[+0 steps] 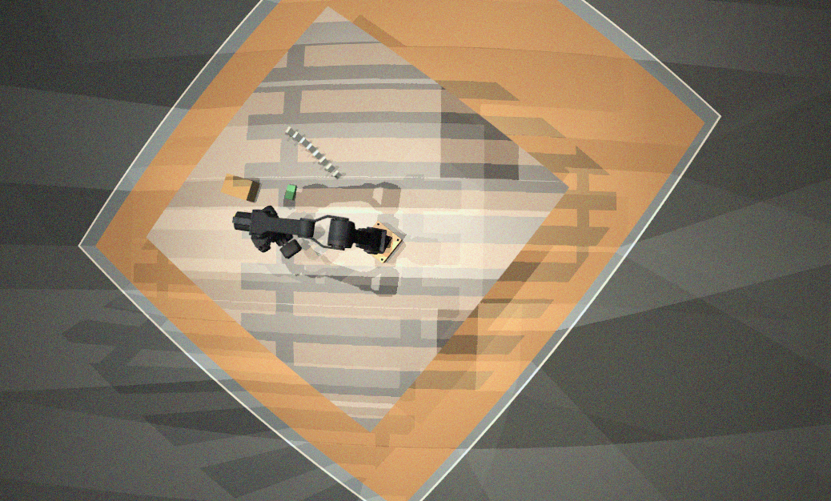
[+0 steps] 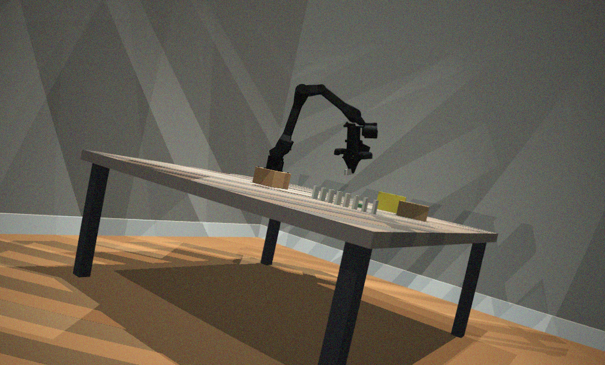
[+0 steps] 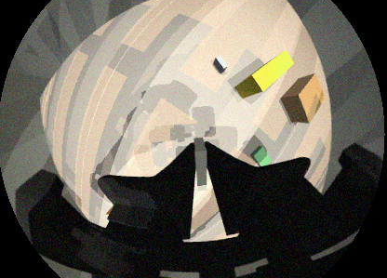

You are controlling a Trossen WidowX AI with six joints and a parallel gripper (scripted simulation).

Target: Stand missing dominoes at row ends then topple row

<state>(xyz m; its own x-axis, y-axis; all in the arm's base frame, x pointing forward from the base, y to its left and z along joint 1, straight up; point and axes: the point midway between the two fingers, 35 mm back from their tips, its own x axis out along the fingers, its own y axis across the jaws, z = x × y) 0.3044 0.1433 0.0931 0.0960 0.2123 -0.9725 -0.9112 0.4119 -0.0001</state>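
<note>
Now: the small dark piece 120 mm below my gripper tip, 120 mm ahead of it and 100 mm to the left of it. Round my gripper tip: yellow block (190 mm ahead, 90 mm below, 40 mm to the left); then brown box (310 mm ahead, 100 mm below, 60 mm to the right); then green block (150 mm to the right, 120 mm below, 120 mm ahead).
</note>
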